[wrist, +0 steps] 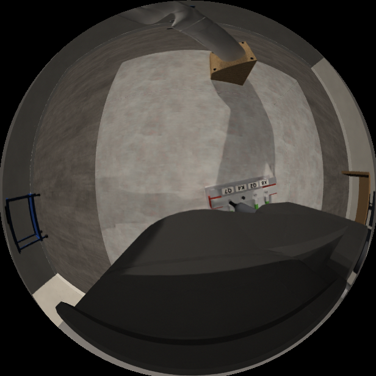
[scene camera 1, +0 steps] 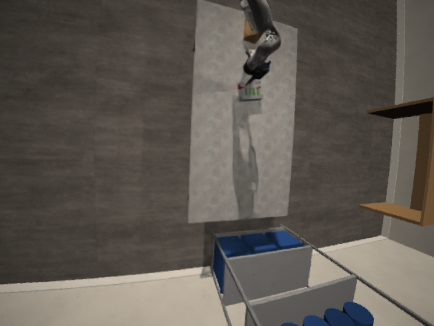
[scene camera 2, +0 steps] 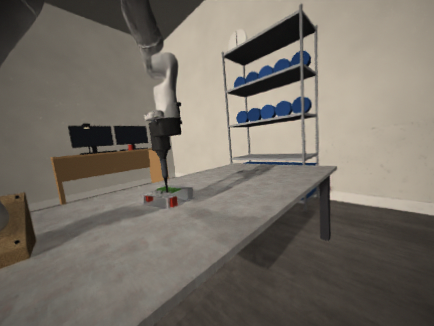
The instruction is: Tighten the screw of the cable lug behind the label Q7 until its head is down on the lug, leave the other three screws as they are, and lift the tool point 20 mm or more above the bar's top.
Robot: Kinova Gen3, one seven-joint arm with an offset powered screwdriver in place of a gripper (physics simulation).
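Frame: origin at the arm's base, x ahead, y left, z up, level; centimetres.
Where they show: end effector, tool point: [scene camera 1: 245, 85] [scene camera 2: 167, 192].
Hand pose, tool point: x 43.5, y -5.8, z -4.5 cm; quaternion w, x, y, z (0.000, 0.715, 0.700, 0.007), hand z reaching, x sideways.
After its pixels a point has its place.
The terminal block [scene camera 1: 250, 98] {z -4.9, x 52.3, y -1.4 cm} [scene camera 2: 186, 193] {z -6.5, x 50.8, y -8.0 cm} [wrist: 209, 191] is grey with red parts and green strips. It lies on the table. In the wrist view its labels Q7 [wrist: 228, 190], K4 [wrist: 241, 188], Q2 [wrist: 253, 185] and X8 [wrist: 264, 183] read upside down. My screwdriver [scene camera 1: 247, 83] {z -0.3, x 43.8, y -6.3 cm} [scene camera 2: 166, 190] {z -3.4, x 43.1, y -5.9 cm} [wrist: 231, 202] points down, its tip at the spot behind label Q7, on or very close over it. The tip covers the Q7 screw, so its height and any gap cannot be told. A dark round spot [wrist: 243, 198] shows behind K4. The tool has no fingers.
The grey table [scene camera 1: 215, 150] {z -9.4, x 91.5, y -26.0 cm} [scene camera 2: 240, 200] {z -9.4, x 61.4, y -27.6 cm} [wrist: 150, 125] carries the arm's wooden base block [scene camera 1: 250, 33] {z -3.0, x 5.2, y -3.4 cm} [scene camera 2: 17, 235] {z -3.9, x 5.4, y -4.4 cm} [wrist: 231, 72]. Off the table are a shelf rack [scene camera 2: 302, 135] with blue containers and a wooden desk [scene camera 2: 100, 167] with two monitors. The black tool housing hides the wrist view's lower part.
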